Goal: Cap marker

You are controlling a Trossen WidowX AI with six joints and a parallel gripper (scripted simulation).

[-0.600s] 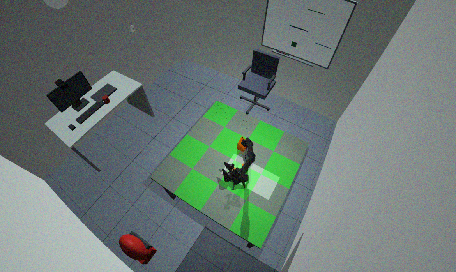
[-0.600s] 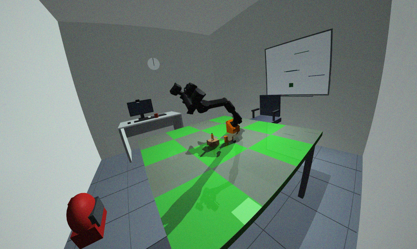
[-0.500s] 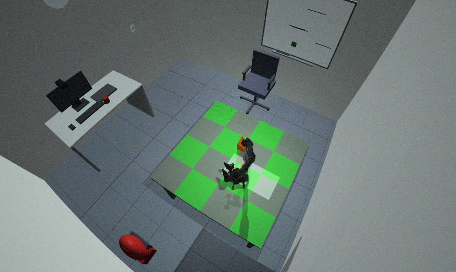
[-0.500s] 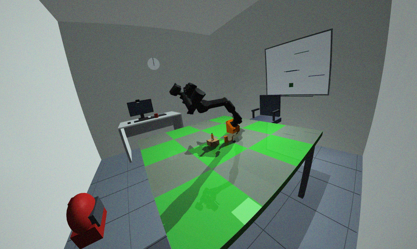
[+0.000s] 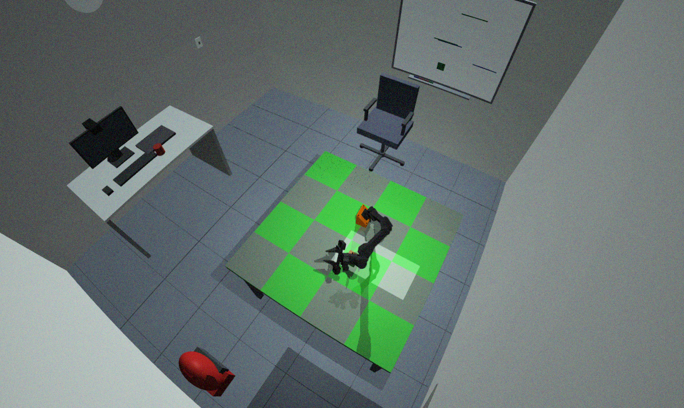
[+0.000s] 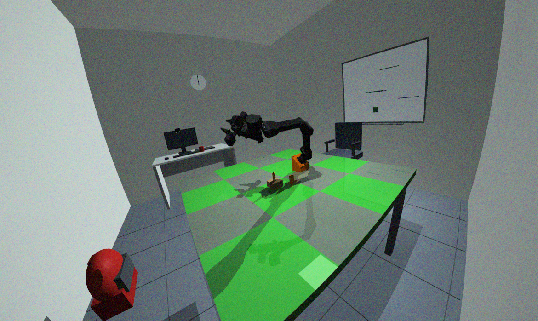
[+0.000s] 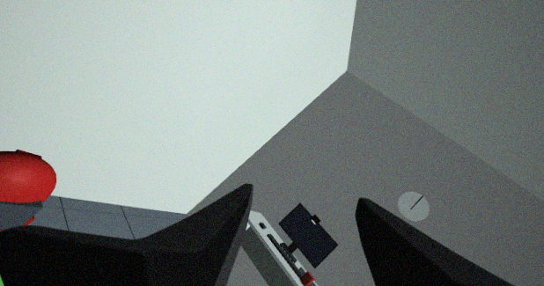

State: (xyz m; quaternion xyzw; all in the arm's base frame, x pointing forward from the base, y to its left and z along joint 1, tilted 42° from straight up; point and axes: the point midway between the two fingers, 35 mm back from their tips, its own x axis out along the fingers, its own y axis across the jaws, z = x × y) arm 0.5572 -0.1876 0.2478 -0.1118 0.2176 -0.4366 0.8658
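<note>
Right now the orange marker cap is 340 mm behind my gripper tip, 110 mm to the left of it and 400 mm below it. From my gripper tip the other things lie so: holder block 230 mm behind, 60 mm to the left, 400 mm below.
</note>
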